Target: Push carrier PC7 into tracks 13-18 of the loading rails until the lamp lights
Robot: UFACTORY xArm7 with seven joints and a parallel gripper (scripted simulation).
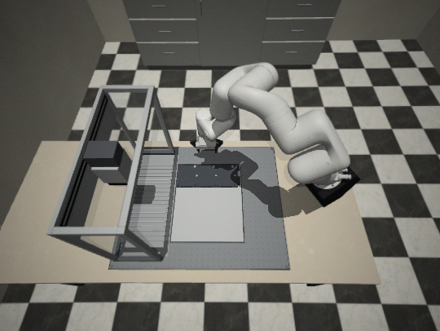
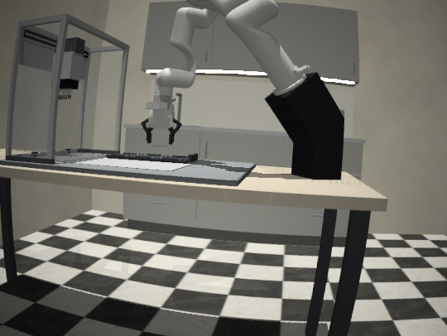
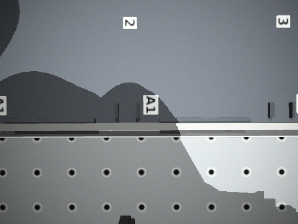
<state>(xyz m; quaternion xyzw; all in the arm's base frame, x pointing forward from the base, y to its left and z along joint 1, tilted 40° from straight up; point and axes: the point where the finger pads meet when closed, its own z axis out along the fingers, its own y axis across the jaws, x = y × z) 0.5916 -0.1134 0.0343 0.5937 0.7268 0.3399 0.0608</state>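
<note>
Now: hand 50 mm past the carrier PC7, 120 mm to the right of it and 50 mm above it. The rest, counted from my hand: pipette head (230 mm ahead, 360 mm to the left, 280 mm above).
</note>
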